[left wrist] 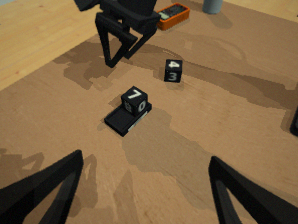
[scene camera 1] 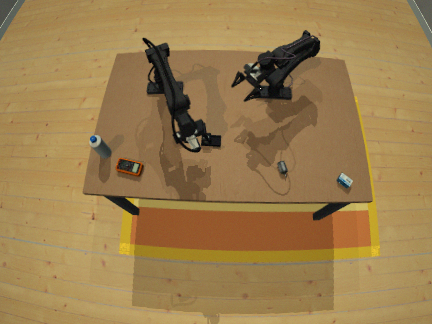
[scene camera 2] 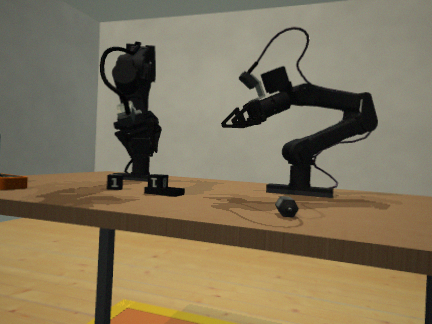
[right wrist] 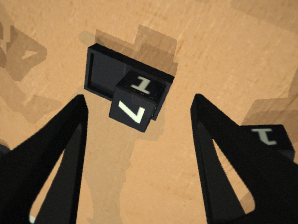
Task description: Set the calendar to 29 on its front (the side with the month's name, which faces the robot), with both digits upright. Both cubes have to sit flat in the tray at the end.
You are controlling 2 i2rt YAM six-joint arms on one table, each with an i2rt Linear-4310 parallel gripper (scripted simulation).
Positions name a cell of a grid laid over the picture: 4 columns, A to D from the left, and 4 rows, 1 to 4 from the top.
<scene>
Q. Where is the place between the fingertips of my left gripper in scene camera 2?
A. C2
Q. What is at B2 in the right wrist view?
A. A black calendar tray.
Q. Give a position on a black calendar tray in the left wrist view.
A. B3
</scene>
